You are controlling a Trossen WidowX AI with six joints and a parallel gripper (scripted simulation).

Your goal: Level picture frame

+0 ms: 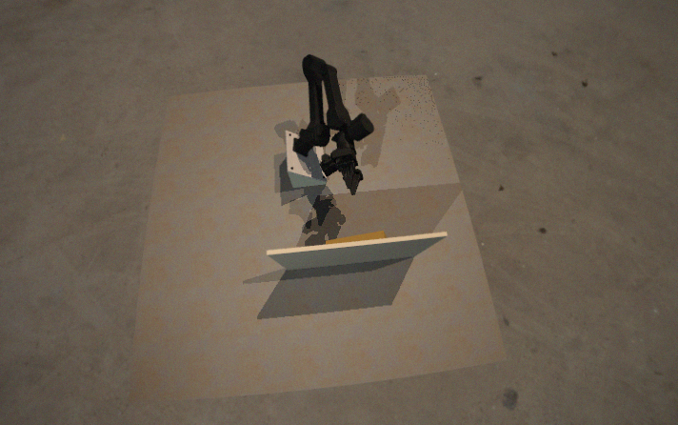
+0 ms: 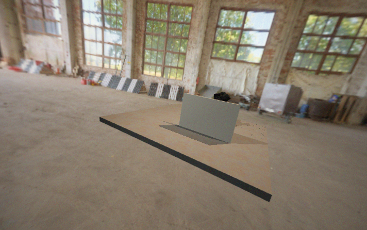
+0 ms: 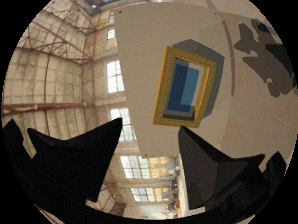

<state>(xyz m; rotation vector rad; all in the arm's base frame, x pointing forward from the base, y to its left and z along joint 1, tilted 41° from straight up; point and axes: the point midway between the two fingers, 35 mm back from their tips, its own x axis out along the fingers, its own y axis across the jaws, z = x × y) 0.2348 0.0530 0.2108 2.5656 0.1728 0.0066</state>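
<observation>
The picture frame is 16 cm ahead of my gripper tip, 8 cm below it and 2 cm to the left of it. Also, from my gripper tip: wall panel 17 cm ahead, 9 cm below, 1 cm to the left.
</observation>
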